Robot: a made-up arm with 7 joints.
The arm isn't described. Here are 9 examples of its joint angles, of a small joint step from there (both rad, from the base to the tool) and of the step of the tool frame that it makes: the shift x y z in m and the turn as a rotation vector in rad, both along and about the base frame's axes.
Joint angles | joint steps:
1: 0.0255 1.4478 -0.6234 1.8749 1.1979 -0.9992 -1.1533 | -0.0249 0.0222 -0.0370 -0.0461 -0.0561 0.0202 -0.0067
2: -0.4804 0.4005 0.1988 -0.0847 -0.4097 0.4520 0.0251 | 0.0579 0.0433 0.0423 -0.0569 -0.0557 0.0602 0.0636
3: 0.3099 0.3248 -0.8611 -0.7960 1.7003 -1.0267 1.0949 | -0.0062 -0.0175 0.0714 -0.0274 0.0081 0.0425 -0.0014
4: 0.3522 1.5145 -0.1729 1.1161 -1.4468 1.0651 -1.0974 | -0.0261 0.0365 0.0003 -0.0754 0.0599 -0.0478 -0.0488
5: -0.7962 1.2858 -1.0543 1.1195 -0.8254 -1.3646 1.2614 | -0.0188 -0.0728 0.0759 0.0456 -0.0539 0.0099 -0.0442
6: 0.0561 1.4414 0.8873 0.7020 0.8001 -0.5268 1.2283 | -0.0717 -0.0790 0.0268 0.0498 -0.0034 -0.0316 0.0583
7: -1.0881 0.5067 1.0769 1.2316 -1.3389 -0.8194 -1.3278 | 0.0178 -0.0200 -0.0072 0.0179 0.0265 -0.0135 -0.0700
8: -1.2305 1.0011 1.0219 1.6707 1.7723 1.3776 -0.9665 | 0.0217 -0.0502 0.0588 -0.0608 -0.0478 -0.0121 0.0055
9: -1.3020 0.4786 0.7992 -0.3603 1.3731 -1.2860 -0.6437 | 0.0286 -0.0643 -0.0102 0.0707 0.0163 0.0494 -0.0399
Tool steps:
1: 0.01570 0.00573 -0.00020 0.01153 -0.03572 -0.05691
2: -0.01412 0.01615 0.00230 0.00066 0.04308 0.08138
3: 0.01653 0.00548 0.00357 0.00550 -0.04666 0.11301
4: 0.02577 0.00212 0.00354 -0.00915 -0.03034 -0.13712
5: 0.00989 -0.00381 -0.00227 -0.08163 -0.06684 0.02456
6: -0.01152 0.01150 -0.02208 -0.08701 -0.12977 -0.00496
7: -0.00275 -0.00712 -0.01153 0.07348 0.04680 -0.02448
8: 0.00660 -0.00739 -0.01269 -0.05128 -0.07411 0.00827
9: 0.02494 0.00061 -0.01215 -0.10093 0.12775 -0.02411
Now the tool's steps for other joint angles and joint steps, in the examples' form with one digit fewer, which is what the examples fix.
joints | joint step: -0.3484 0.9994 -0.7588 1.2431 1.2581 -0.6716 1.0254 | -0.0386 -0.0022 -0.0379 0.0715 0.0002 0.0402 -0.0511
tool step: 0.0021 0.0112 0.0071 0.1104 0.0374 0.0210
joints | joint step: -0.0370 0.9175 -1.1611 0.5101 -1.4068 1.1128 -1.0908 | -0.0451 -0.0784 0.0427 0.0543 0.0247 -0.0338 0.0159
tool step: 0.0223 -0.0154 -0.0165 -0.0075 -0.0984 0.0048
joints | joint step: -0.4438 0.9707 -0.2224 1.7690 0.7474 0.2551 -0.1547 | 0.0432 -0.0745 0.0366 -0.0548 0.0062 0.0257 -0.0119
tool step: -0.0011 -0.0181 -0.0311 -0.0719 0.0066 -0.0039
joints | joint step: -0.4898 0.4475 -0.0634 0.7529 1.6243 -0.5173 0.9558 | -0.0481 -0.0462 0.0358 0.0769 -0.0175 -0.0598 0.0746
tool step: 0.0051 -0.0129 -0.0048 -0.1359 -0.0226 -0.0082
